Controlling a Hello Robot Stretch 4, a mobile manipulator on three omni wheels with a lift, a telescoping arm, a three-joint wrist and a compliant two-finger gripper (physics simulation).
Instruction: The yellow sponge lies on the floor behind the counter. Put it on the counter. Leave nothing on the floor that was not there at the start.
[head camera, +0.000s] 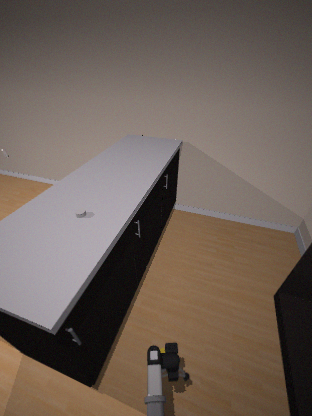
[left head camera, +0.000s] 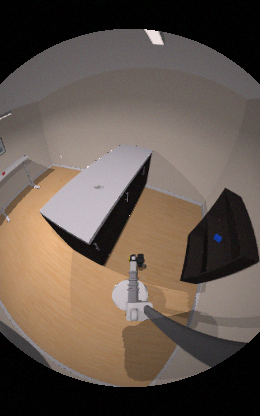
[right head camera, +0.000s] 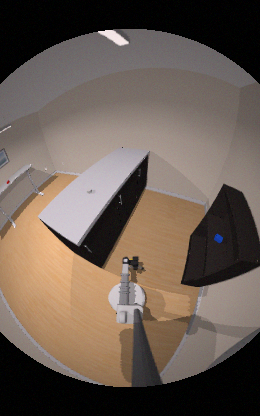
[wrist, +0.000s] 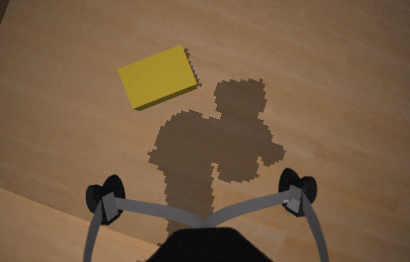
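Note:
The yellow sponge lies flat on the floor in the wrist view, ahead of the fingers and left of centre. In the head view a sliver of the sponge shows beside the wrist, which hides the rest. My gripper is open, its two fingertips wide apart with no object between them. It points down above the floor, and the sponge is outside the fingers. The counter, with a pale top and dark handled doors, stands to the left of the wrist.
A small white object sits on the countertop. A dark shelf unit stands at the right, holding a blue cube. My round white base is behind the gripper.

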